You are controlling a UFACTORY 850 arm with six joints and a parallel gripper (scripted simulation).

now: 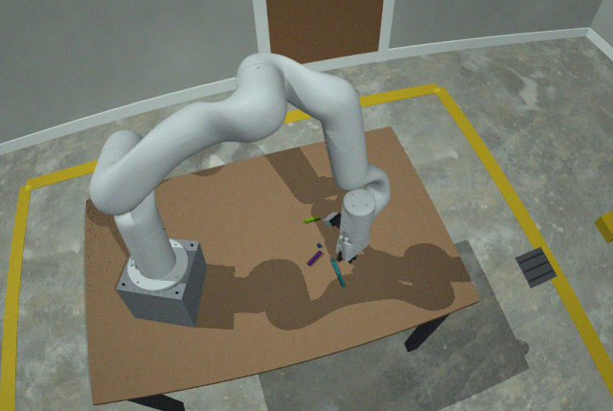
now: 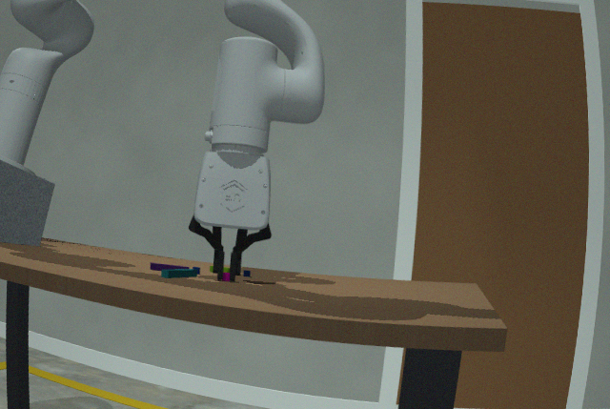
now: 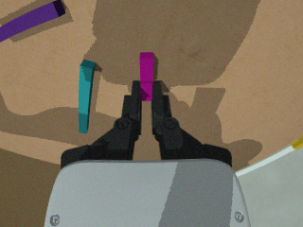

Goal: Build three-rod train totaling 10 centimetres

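Right now my hand is 110 mm past the purple rod, 30 mm to the right of it and 20 mm above it. Round my hand: lime rod 170 mm to the left, 90 mm behind, 20 mm below; then turquoise rod 50 mm behind, 40 mm to the right, 20 mm below.
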